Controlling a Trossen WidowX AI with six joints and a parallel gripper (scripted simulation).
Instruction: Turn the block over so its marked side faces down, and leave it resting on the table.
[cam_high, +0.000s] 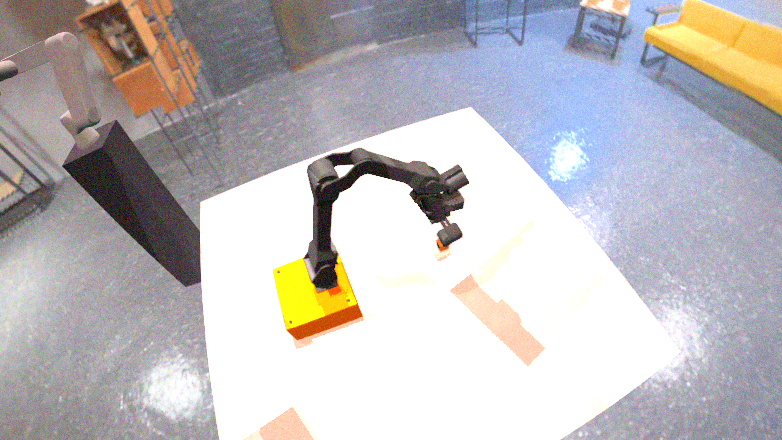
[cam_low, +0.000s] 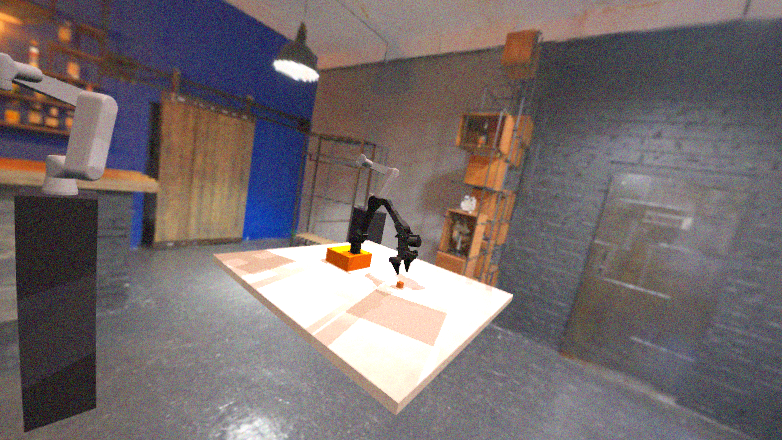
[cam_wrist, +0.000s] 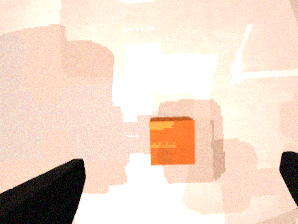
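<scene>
My gripper tip is now 70 mm above the orange block and 10 mm past it.
</scene>
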